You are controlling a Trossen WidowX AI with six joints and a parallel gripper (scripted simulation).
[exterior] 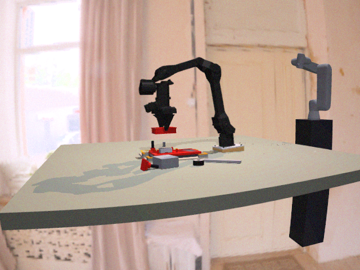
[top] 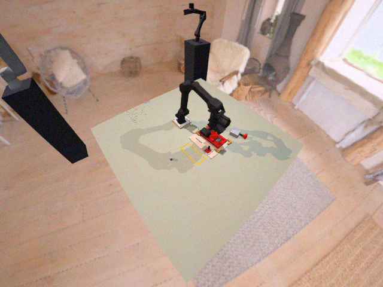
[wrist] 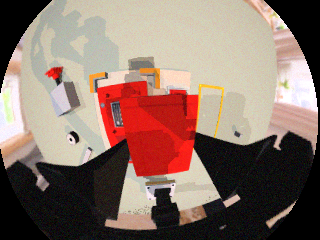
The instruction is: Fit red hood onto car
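Now: the grey engine block 7 cm to the left of my gripper tip and 9 cm below it. The rest, counted from my gripper tip: black ring (9 cm behind, 25 cm to the left, 10 cm below); then grey box (3 cm ahead, 25 cm to the left, 9 cm below); then red hood (right at my gripper tip).
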